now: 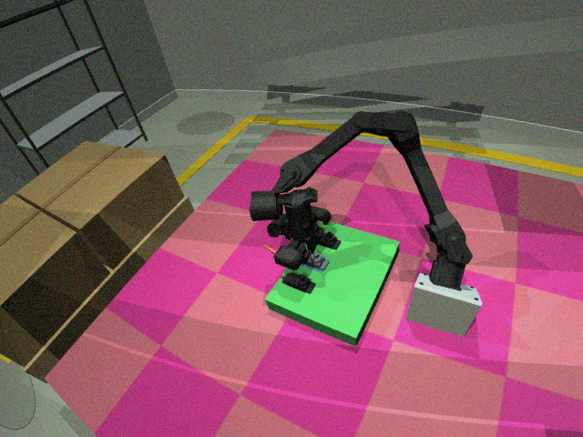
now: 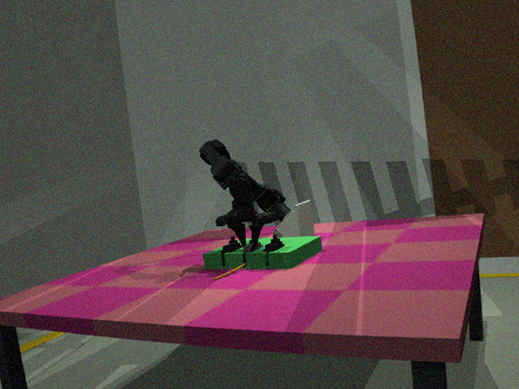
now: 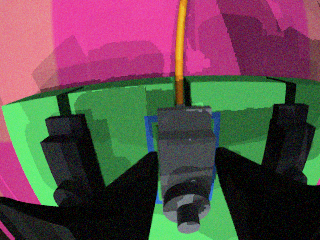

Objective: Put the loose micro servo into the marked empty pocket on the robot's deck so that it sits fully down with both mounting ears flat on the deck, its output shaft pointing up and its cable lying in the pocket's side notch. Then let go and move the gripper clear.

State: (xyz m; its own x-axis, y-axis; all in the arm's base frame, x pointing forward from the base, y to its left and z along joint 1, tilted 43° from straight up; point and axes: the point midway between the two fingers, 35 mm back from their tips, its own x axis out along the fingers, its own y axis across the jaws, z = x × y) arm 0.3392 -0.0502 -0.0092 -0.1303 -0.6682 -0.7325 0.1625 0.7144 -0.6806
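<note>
My gripper tip is 120 mm past the green deck, 20 mm to the right of it and 30 mm above it.
</note>
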